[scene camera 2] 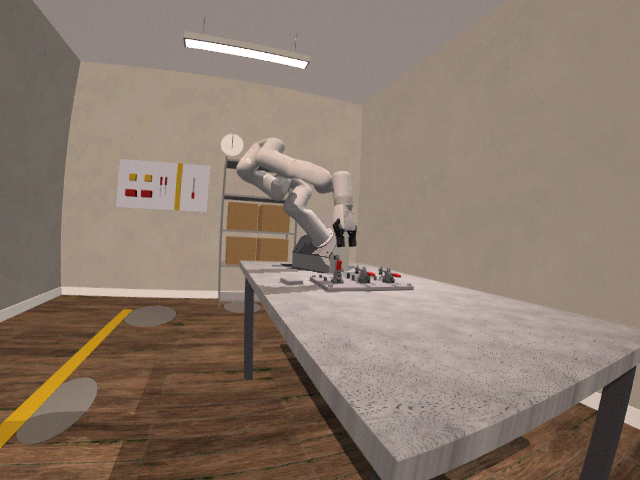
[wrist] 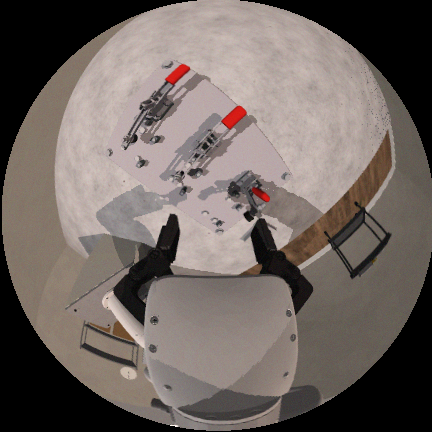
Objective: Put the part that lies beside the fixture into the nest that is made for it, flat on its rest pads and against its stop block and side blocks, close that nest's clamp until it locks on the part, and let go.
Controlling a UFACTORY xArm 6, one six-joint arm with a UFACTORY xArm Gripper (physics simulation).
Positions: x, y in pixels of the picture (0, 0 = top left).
Scene:
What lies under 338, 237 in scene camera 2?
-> My gripper.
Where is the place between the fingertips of my gripper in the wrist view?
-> At 216, 224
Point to a clamp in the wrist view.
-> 206, 143

